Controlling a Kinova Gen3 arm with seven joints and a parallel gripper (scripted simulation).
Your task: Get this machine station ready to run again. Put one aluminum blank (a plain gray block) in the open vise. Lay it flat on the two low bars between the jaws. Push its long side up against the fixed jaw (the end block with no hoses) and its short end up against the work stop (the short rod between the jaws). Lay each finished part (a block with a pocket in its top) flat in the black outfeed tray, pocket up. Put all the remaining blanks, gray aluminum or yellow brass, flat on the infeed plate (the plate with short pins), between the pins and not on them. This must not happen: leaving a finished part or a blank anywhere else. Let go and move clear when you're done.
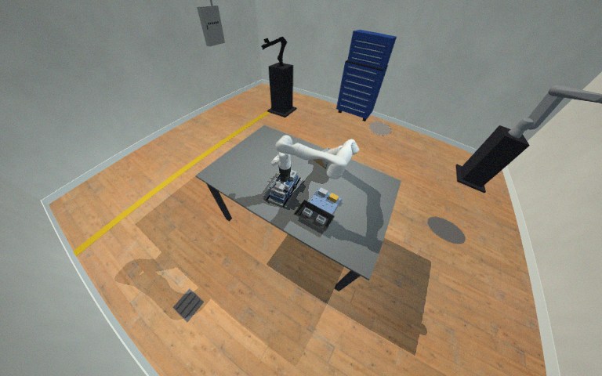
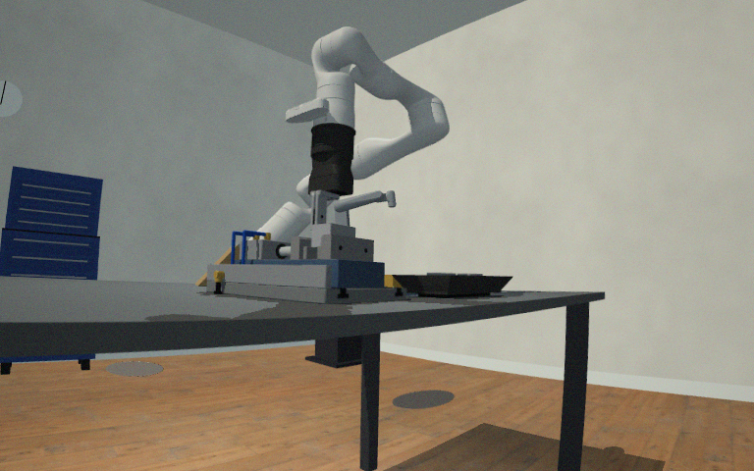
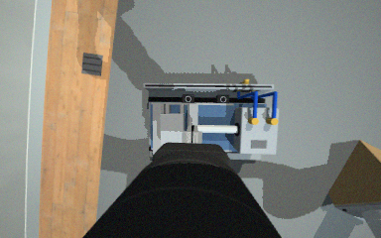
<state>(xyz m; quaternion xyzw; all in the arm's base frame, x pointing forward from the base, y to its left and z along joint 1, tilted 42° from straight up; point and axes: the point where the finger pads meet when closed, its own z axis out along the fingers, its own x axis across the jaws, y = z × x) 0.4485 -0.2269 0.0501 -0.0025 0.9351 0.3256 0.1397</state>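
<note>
My hand is 4 cm short of the gray blank and 3 cm above it. Also, from my hand: yellow brass blank (35 cm to the left, 14 cm behind, 10 cm below).
</note>
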